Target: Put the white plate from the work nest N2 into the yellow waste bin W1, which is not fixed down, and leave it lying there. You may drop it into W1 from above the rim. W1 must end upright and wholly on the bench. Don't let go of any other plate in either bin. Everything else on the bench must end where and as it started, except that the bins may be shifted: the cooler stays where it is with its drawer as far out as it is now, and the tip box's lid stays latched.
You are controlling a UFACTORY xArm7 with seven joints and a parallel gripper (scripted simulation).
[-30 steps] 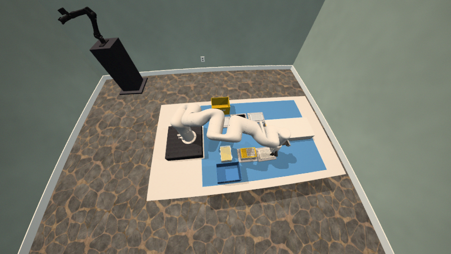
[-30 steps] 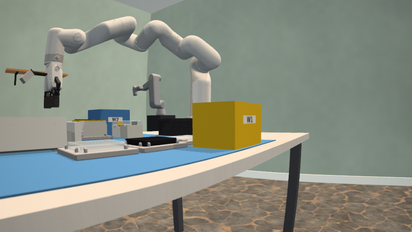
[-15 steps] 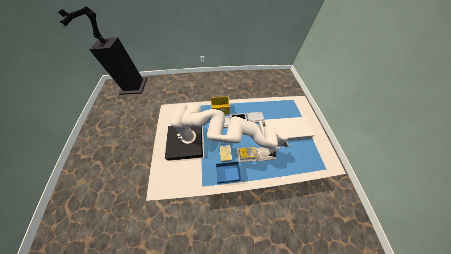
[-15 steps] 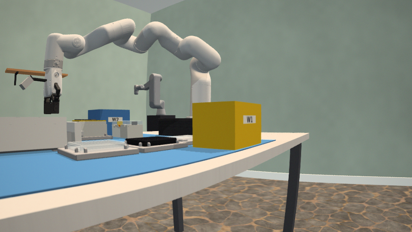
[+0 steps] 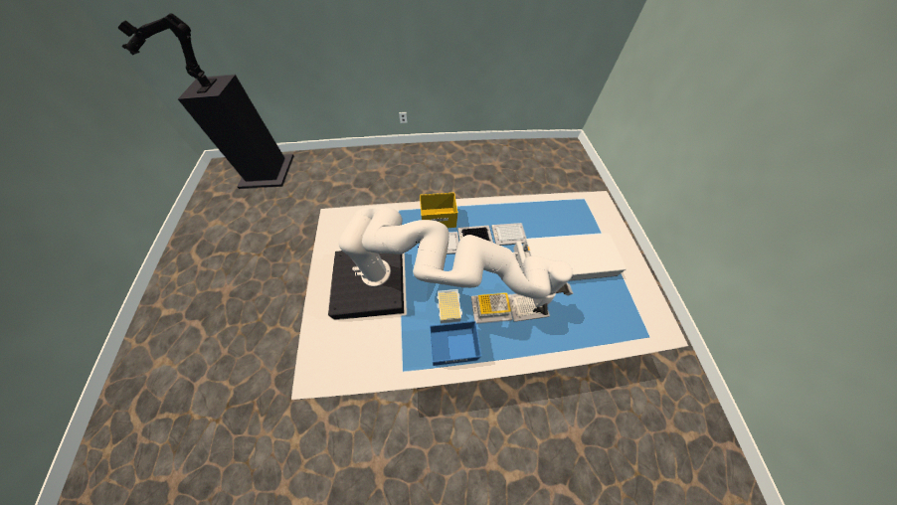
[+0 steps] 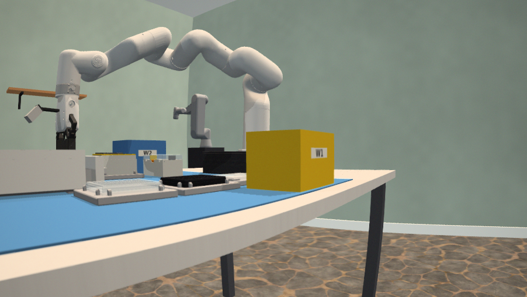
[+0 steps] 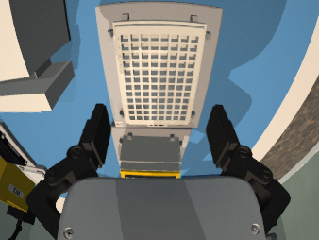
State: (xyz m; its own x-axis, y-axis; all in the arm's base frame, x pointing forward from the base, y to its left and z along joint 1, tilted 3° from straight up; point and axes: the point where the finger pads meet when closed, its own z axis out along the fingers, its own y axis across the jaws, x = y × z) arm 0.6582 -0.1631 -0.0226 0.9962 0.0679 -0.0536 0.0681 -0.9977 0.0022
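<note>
Now: the white plate 6 cm below my hand. From my hand the other things lie so: drawer: 20 cm to the left, 13 cm ahead, 6 cm below; then grey nest N2: 8 cm below; then yellow rack: 17 cm behind, 3 cm below, 1 cm to the right.
</note>
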